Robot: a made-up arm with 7 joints.
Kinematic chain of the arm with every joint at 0, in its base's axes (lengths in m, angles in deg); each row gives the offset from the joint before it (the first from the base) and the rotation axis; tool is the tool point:
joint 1: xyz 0 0.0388 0 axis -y
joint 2: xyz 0 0.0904 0 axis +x
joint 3: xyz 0 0 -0.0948 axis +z
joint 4: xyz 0 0 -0.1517 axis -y
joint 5: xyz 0 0 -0.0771 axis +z
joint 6: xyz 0 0 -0.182 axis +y
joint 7: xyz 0 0 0 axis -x
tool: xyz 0 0 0
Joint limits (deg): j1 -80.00..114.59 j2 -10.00..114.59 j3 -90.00..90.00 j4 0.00..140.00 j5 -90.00..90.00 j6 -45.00..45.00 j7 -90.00..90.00
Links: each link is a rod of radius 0.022 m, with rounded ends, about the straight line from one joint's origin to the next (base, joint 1, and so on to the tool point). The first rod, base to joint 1, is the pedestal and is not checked.
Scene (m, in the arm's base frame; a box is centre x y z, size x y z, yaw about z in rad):
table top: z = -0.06
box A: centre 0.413 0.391 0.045 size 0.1 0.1 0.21 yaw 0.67
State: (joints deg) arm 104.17 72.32 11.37 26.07 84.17 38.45 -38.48
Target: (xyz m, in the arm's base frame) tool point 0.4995 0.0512 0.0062
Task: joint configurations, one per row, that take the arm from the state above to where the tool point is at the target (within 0.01 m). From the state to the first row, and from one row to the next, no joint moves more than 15 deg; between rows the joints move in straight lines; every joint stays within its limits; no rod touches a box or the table.
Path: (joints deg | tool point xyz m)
1: 105.03 59.27 20.67 35.97 84.55 38.06 -44.36 | 0.1436 0.5488 0.1860
2: 105.89 46.21 29.96 45.86 84.94 37.67 -50.24 | 0.1756 0.5017 0.2175
3: 106.75 33.16 39.26 55.76 85.32 37.28 -56.13 | 0.1957 0.4572 0.2321
4: 107.61 20.11 48.56 65.66 85.71 36.90 -62.01 | 0.2109 0.4168 0.2309
5: 104.16 14.30 41.03 52.66 85.40 37.21 -57.30 | 0.3089 0.3599 0.2382
6: 100.71 8.49 33.50 39.66 85.09 37.52 -52.60 | 0.3945 0.2853 0.2150
7: 97.27 2.68 25.97 26.66 84.79 37.83 -47.89 | 0.4581 0.2024 0.1638
8: 93.82 -3.13 18.44 13.67 84.48 38.14 -43.19 | 0.4936 0.1213 0.0912
9: 90.37 -8.94 10.91 0.67 84.17 38.45 -38.48 | 0.4995 0.0512 0.0062

